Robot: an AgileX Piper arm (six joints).
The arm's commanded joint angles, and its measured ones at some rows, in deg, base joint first. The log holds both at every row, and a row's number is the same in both.
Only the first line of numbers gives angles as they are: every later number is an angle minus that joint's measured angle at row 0.
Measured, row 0:
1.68, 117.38, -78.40, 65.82, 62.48, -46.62
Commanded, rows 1 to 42:
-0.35, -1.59, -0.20, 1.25, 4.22, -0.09
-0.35, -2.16, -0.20, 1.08, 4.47, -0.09
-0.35, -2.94, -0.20, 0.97, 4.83, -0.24
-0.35, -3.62, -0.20, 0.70, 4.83, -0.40
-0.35, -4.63, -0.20, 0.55, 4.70, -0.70
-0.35, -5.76, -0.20, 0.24, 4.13, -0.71
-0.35, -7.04, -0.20, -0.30, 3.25, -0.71
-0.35, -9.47, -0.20, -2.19, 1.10, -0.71
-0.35, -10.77, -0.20, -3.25, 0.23, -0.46
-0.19, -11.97, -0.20, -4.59, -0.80, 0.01
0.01, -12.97, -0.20, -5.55, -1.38, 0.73
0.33, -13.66, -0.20, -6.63, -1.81, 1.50
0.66, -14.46, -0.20, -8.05, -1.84, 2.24
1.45, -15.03, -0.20, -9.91, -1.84, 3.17
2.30, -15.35, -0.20, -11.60, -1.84, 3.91
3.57, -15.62, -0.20, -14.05, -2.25, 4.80
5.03, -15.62, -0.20, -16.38, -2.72, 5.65
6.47, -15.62, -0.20, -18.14, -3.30, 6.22
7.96, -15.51, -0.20, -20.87, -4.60, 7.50
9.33, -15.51, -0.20, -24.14, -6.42, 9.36
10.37, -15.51, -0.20, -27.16, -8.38, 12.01
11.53, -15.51, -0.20, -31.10, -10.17, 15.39
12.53, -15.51, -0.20, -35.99, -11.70, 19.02
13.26, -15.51, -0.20, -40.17, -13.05, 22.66
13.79, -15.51, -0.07, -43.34, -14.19, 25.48
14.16, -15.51, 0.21, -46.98, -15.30, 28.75
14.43, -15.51, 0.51, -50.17, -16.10, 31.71
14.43, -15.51, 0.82, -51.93, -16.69, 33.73
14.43, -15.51, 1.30, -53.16, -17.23, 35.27
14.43, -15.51, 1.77, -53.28, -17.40, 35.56
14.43, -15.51, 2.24, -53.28, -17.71, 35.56
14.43, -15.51, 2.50, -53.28, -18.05, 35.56
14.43, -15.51, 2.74, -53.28, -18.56, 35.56
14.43, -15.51, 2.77, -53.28, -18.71, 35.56
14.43, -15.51, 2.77, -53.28, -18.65, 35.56
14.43, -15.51, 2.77, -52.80, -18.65, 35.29
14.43, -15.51, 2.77, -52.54, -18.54, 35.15
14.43, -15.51, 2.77, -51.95, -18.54, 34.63
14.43, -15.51, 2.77, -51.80, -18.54, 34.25
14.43, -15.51, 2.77, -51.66, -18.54, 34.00
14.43, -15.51, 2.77, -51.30, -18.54, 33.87
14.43, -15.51, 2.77, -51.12, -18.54, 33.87
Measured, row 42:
14.42, -15.19, 2.51, -52.03, -17.91, 35.04
